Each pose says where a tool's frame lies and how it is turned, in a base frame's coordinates. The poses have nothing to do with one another.
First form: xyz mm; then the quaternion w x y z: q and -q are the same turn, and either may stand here.
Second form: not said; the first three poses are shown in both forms.
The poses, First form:
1: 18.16 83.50 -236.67 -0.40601 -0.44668 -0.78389 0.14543
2: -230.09 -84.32 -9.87 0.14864 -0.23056 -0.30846 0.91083
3: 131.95 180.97 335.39 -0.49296 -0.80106 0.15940 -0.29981
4: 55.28 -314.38 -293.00 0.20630 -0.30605 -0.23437 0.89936
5: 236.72 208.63 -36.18 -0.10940 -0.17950 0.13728 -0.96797
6: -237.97 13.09 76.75 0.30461 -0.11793 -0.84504 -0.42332
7: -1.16 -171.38 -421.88 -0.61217 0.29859 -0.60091 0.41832
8: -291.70 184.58 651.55 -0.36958 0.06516 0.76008 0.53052
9: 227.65 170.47 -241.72 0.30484 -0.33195 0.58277 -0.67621
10: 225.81 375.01 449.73 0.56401 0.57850 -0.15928 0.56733
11: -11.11 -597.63 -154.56 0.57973 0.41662 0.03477 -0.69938
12: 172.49 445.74 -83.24 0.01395 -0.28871 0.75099 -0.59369
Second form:
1: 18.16 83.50 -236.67 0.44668 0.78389 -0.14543 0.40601
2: -230.09 -84.32 -9.87 -0.23056 -0.30846 0.91083 0.14864
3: 131.95 180.97 335.39 0.80106 -0.15940 0.29981 0.49296
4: 55.28 -314.38 -293.00 -0.30605 -0.23437 0.89936 0.20630
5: 236.72 208.63 -36.18 0.17950 -0.13728 0.96797 0.10940
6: -237.97 13.09 76.75 -0.11793 -0.84504 -0.42332 0.30461
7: -1.16 -171.38 -421.88 -0.29859 0.60091 -0.41832 0.61217
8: -291.70 184.58 651.55 -0.06516 -0.76008 -0.53052 0.36958
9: 227.65 170.47 -241.72 -0.33195 0.58277 -0.67621 0.30484
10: 225.81 375.01 449.73 0.57850 -0.15928 0.56733 0.56401
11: -11.11 -597.63 -154.56 0.41662 0.03477 -0.69938 0.57973
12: 172.49 445.74 -83.24 -0.28871 0.75099 -0.59369 0.01395
